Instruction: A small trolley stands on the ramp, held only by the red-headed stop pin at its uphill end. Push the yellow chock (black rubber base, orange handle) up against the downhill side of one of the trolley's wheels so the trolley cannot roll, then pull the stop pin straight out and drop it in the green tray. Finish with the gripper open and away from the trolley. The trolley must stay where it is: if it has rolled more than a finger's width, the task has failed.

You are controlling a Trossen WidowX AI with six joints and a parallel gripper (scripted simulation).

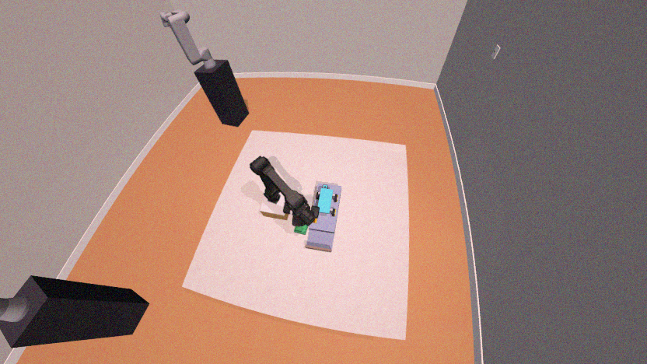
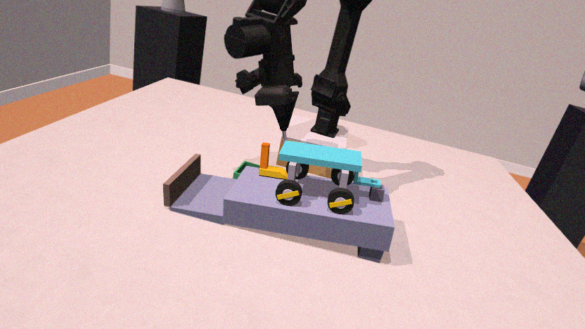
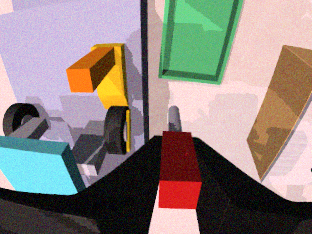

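My gripper tip is 20 mm past the green tray, 30 mm to the left of it and 150 mm above it. Also, from my gripper tip: cyan trolley: 90 mm ahead, 110 mm to the left, 30 mm below; then red-headed stop pin: right at my gripper tip; then yellow chock: 50 mm ahead, 10 mm to the left, 60 mm below.
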